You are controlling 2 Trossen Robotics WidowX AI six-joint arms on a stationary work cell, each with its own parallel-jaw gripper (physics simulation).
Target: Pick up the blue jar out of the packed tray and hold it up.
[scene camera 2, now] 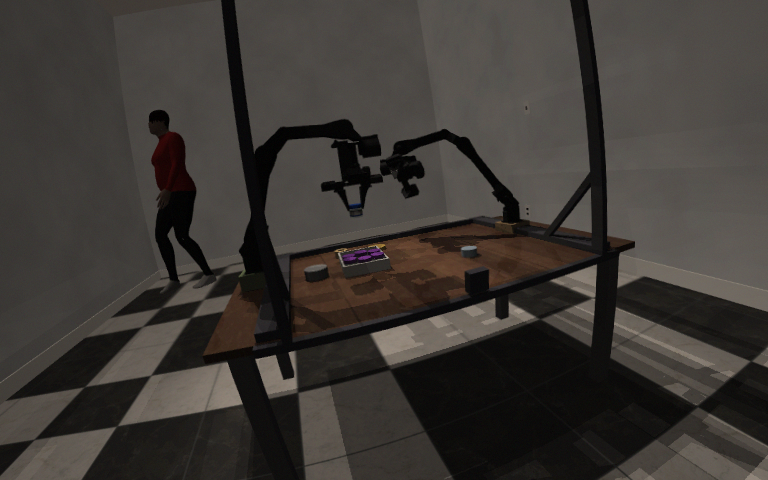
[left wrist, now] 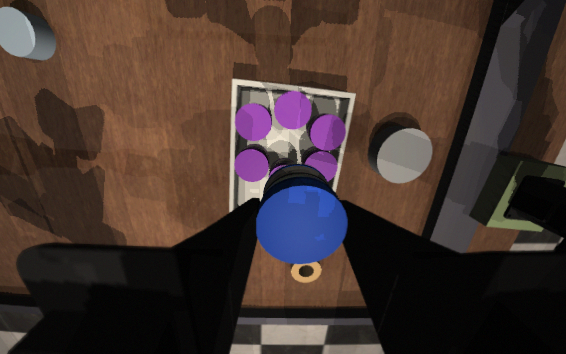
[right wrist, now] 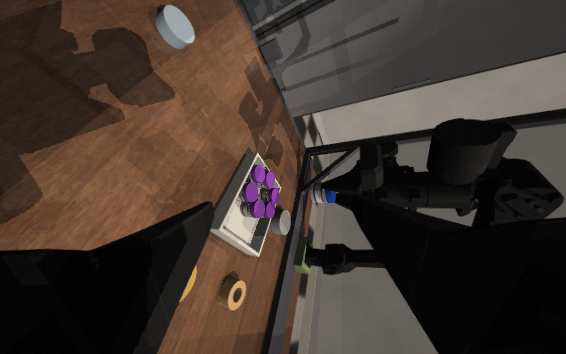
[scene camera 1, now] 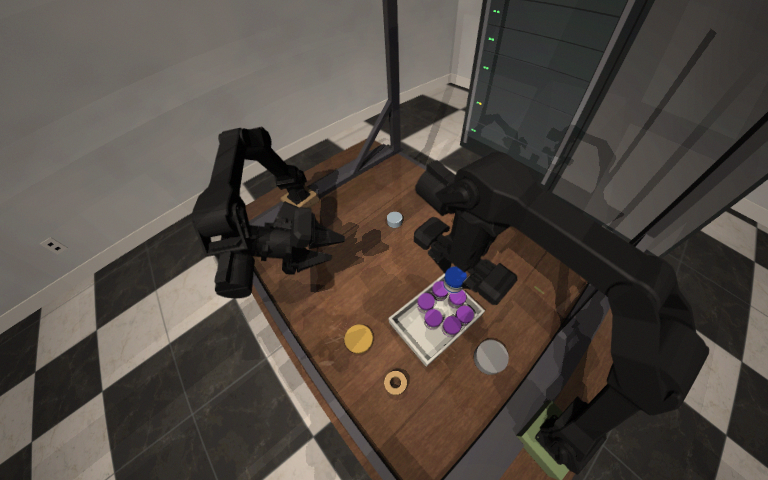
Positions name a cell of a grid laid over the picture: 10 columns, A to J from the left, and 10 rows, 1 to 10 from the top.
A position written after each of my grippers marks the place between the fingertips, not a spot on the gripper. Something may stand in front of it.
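In scene camera 1 you'd see my left gripper (scene camera 1: F6), my right gripper (scene camera 1: E6) and a grey cylinder (scene camera 1: G8). Scene camera 2 has my left gripper (scene camera 2: E5) too, along with my right gripper (scene camera 2: F4). The left wrist view gives me a blue jar (left wrist: F7), a tray (left wrist: E5), the cylinder (left wrist: H5) and my left gripper (left wrist: F6). And in the right wrist view there's my left gripper (right wrist: F6) as well as my right gripper (right wrist: F6).
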